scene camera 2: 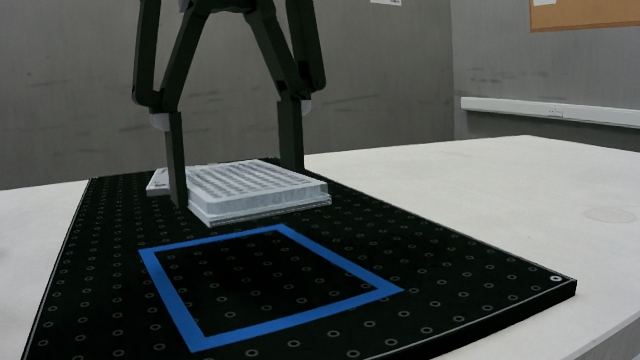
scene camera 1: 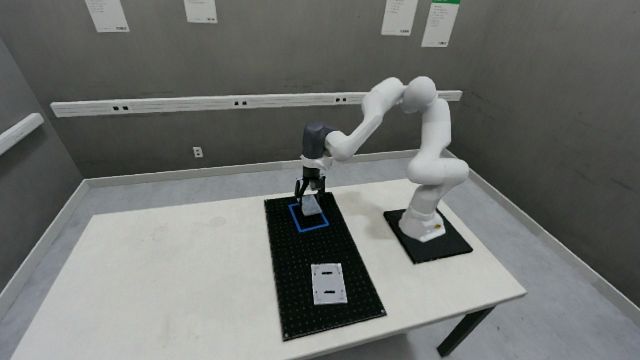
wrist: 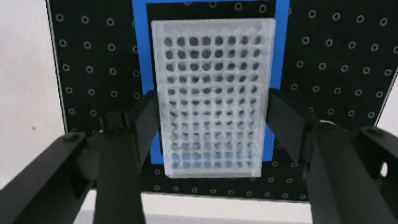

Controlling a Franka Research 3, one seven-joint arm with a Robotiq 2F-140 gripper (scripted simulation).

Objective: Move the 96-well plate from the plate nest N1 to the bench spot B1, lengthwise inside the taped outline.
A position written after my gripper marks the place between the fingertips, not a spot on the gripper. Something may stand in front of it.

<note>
I see my gripper [scene camera 2: 238, 192] and a clear 96-well plate [scene camera 2: 222, 194].
The clear 96-well plate shows as well in the wrist view [wrist: 199, 127]. My gripper shows as well in the wrist view [wrist: 212, 104].
</note>
